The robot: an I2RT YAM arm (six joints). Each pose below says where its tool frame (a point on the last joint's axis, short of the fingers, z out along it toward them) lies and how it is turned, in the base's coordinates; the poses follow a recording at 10 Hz.
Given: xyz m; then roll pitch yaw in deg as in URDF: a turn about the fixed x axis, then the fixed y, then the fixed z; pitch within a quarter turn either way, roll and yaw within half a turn.
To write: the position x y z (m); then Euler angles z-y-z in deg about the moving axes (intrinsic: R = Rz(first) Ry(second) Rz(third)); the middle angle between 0 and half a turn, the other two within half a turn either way. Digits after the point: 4 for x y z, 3 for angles.
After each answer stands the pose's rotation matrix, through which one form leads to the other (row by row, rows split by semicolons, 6 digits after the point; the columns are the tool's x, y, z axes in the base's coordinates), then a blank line. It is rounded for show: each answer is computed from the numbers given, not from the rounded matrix.
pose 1, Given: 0.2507, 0.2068, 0.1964, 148.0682, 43.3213, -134.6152
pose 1, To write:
0.2507, 0.2068, 0.1964, 87.636, 128.129, 29.286
-0.510966 -0.858988 0.032453; -0.517876 0.337751 0.785957; -0.686089 0.384791 -0.617429

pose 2, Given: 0.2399, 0.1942, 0.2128, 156.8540, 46.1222, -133.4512
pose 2, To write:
0.2399, 0.1942, 0.2128, 77.219, 129.593, 20.705
-0.476686 -0.862386 0.170473; -0.503180 0.426687 0.751498; -0.720820 0.272449 -0.637331

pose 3, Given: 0.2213, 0.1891, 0.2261, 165.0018, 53.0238, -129.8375
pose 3, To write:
0.2213, 0.1891, 0.2261, 68.702, 125.520, 11.026
-0.385318 -0.874148 0.295627; -0.461858 0.460039 0.758322; -0.798885 0.155657 -0.580993

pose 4, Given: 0.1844, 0.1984, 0.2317, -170.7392, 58.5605, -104.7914
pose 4, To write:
0.1844, 0.1984, 0.2317, 64.389, 120.984, -5.619
-0.133164 -0.919206 0.370577; -0.504313 0.384726 0.773081; -0.853191 -0.083940 -0.514799

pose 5, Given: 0.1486, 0.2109, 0.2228, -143.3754, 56.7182, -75.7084
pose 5, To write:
0.1486, 0.2109, 0.2228, 62.649, 116.130, -21.385
0.135465 -0.900836 0.412484; -0.531774 0.285169 0.797430; -0.835982 -0.327372 -0.440411

